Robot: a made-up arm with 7 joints.
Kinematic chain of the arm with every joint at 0, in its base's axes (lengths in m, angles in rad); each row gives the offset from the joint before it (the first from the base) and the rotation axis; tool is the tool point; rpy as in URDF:
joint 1: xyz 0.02 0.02 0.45 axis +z
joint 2: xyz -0.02 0 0 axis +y
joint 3: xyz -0.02 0 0.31 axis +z
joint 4: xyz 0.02 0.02 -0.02 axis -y
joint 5: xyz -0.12 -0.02 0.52 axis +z
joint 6: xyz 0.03 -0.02 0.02 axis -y
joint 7: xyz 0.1 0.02 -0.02 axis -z
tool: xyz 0.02 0.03 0.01 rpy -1.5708 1.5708 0
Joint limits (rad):
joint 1: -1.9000..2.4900
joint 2: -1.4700..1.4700
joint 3: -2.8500..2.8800
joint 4: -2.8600..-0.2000
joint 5: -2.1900..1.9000
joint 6: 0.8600..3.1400
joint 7: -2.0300..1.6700
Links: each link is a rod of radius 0.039 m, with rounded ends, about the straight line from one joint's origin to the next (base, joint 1, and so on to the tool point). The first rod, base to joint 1, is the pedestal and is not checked.
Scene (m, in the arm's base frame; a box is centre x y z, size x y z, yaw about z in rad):
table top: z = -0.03
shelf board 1: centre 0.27 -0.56 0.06 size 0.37 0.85 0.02 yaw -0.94
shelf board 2: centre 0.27 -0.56 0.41 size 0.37 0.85 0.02 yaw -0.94
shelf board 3: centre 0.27 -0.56 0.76 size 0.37 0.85 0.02 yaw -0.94
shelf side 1: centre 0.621 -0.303 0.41 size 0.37 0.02 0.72 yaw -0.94
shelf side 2: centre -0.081 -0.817 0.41 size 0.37 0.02 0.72 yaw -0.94
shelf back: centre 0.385 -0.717 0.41 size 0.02 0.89 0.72 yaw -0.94
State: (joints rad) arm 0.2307 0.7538 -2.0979 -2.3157 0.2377 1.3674 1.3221
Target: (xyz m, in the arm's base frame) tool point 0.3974 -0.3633 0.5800
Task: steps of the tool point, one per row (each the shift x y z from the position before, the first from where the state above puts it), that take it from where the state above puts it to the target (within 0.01 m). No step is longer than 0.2 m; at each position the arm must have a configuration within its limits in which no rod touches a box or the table.
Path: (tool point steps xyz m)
1: 0.1591 -0.0261 0.0117
2: 0.1577 0.0193 0.0074
3: 0.1436 0.0617 0.0032
4: 0.1184 0.0972 -0.0007

